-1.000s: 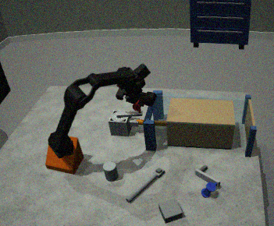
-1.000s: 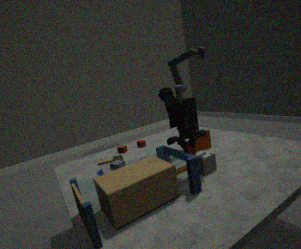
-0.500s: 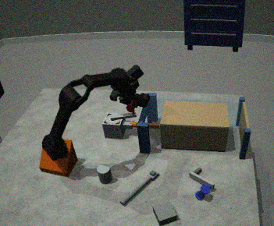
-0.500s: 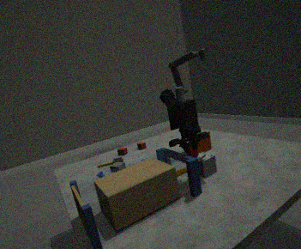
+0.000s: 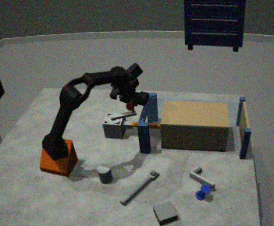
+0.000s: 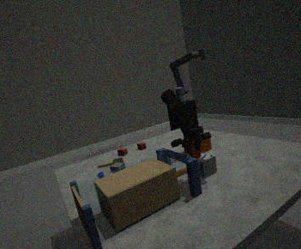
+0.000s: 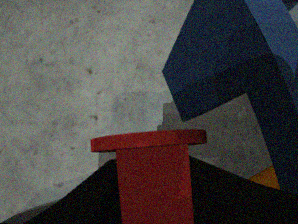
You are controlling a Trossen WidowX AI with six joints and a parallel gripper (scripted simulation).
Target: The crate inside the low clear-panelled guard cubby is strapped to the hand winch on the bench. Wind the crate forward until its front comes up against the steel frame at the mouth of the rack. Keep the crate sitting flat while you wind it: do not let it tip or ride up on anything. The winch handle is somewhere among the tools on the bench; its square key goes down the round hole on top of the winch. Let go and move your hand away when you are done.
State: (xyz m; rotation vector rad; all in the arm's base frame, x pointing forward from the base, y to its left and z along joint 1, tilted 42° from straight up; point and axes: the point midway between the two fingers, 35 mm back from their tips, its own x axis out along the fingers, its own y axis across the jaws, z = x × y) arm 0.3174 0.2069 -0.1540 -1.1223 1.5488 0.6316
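Right now my gripper tip is 4 cm past the winch handle with red knob, 3 cm to the left of it and 3 cm above it. Round my gripper tip: red handle (2 cm to the right, 1 cm behind); blue knob (45 cm to the right, 30 cm ahead, 10 cm below); grey winch (12 cm behind, 10 cm below, 5 cm to the right).
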